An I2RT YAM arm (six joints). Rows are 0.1 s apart.
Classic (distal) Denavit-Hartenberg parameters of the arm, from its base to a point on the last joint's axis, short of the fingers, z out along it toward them. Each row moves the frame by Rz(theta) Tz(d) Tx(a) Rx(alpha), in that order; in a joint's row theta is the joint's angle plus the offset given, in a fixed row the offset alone. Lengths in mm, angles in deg.
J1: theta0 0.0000  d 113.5  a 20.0  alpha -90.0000
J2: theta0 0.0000  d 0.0  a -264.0  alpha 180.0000
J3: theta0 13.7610  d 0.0  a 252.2  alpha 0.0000
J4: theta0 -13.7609  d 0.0  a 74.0  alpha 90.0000
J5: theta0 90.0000  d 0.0  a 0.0  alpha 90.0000
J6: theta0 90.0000  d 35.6  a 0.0  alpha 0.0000
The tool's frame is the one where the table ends.
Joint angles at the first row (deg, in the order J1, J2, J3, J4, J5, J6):
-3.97 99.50 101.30 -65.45 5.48 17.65
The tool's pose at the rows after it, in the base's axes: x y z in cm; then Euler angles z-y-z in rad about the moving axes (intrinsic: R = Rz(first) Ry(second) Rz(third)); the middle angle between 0 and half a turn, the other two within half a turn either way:
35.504, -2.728, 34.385, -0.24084, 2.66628, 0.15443
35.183, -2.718, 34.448, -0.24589, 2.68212, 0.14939
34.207, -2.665, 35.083, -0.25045, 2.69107, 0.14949
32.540, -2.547, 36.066, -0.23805, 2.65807, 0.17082
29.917, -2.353, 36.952, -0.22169, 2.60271, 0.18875
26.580, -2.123, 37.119, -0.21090, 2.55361, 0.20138
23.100, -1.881, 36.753, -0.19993, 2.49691, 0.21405
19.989, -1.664, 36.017, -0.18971, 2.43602, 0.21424
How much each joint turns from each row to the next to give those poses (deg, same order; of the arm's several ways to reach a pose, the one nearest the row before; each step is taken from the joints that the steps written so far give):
0.02 0.00 0.00 0.55 -0.99 -0.02
-0.02 -0.28 -0.01 -1.21 -0.02 0.02
-0.02 -1.58 -0.21 -1.88 0.02 0.26
0.00 -3.91 -2.38 0.40 -0.02 0.44
0.02 -6.44 -5.10 1.86 0.00 -0.02
0.00 -8.07 -7.30 2.07 0.02 -0.02
0.00 -8.72 -7.93 2.49 0.00 -0.05
0.00 -8.28 -7.37 2.60 -0.02 -0.72

